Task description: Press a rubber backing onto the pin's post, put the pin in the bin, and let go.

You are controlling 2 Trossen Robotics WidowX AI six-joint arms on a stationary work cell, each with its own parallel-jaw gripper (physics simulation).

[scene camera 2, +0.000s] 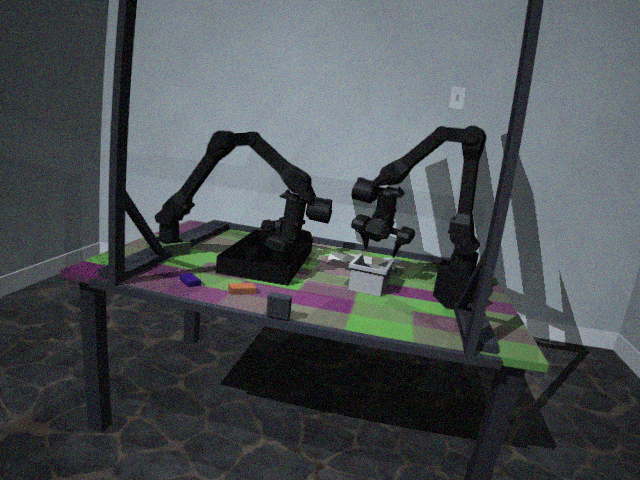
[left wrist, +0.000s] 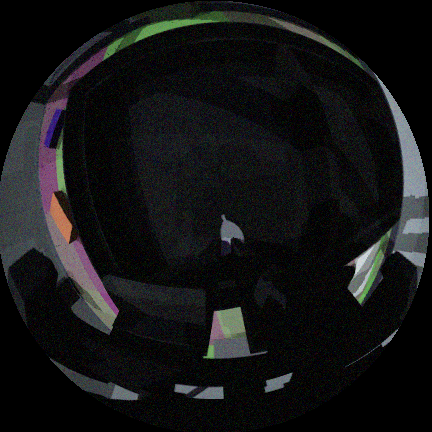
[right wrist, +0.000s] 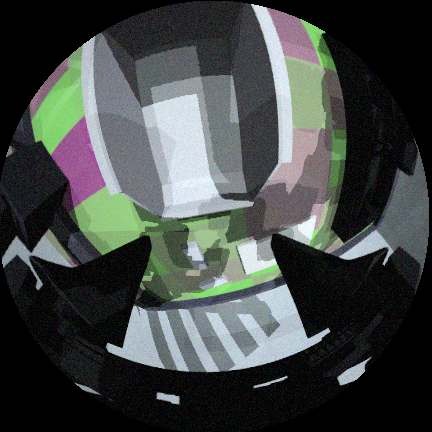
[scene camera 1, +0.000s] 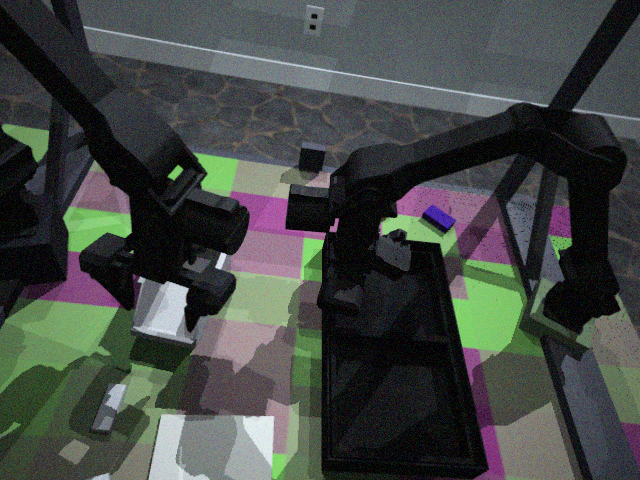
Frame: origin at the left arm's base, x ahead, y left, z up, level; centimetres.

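Seen in the pictures: left gripper, between the fingertips: (scene camera 2: 284, 266) (left wrist: 224, 243); right gripper, between the fingertips: (scene camera 2: 379, 253) (right wrist: 211, 241) (scene camera 1: 160, 319); left arm's base, origin of its link: (scene camera 2: 168, 240) (scene camera 1: 564, 311); right arm's base, origin of its link: (scene camera 2: 462, 271) (scene camera 1: 11, 221).
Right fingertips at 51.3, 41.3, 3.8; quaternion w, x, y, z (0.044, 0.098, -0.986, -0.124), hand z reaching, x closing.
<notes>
Pixels of each thing's middle, then the offset from my right fingertips to it, as dx, dy, dz.
- long black bin, middle of its body: (left wrist: 315, 133) (scene camera 1: 390, 338) (right wrist: 378, 144) (scene camera 2: 269, 253) -28.1, -19.3, -5.0
- small silver pin, middle of its body: (left wrist: 231, 237) -18.0, -22.7, -6.6
- tiny dark purple piece, middle of its body: (left wrist: 226, 248) -17.6, -23.1, -5.3
- small white open box, middle of its body: (right wrist: 187, 104) (scene camera 1: 185, 282) (left wrist: 261, 357) (scene camera 2: 372, 272) +3.2, -8.3, -3.9
- purple block, middle of its body: (left wrist: 54, 127) (scene camera 1: 438, 218) (scene camera 2: 190, 280) -25.2, -51.3, -6.8
- orange block, middle of its body: (left wrist: 63, 216) (scene camera 2: 242, 288) -13.2, -43.8, -6.8
- dark cube, middle of its body: (scene camera 1: 312, 156) (scene camera 2: 279, 305) (left wrist: 64, 293) +3.7, -48.0, -4.5
- white sheet, middle of its body: (scene camera 1: 214, 455) (right wrist: 279, 248) (left wrist: 360, 277) (scene camera 2: 350, 258) -15.6, +8.2, -7.3
- small grey piece, middle of its body: (scene camera 1: 110, 407) (right wrist: 195, 256) -0.6, +10.8, -7.0
My left gripper (scene camera 1: 347, 297) (scene camera 2: 275, 240) (left wrist: 224, 243) reaches down inside the long black bin (scene camera 1: 390, 410) (scene camera 2: 256, 269), near its far end. It is shut on a small silver pin (left wrist: 230, 233), which shows only in the left wrist view. A tiny dark purple piece (left wrist: 225, 247) sits at the pin's base between the fingertips. My right gripper (scene camera 1: 158, 310) (scene camera 2: 381, 248) (right wrist: 211, 241) is open and empty. It hangs just above a small white open box (scene camera 1: 166, 314) (scene camera 2: 368, 281) (right wrist: 181, 160).
A purple block (scene camera 1: 439, 218) (scene camera 2: 190, 279) (left wrist: 54, 127) and an orange block (scene camera 2: 242, 288) (left wrist: 62, 217) lie beside the black bin. A dark cube (scene camera 1: 311, 158) (scene camera 2: 279, 306) stands at the table edge. A white sheet (scene camera 1: 213, 448) and a small grey piece (scene camera 1: 109, 407) lie nearby.
</notes>
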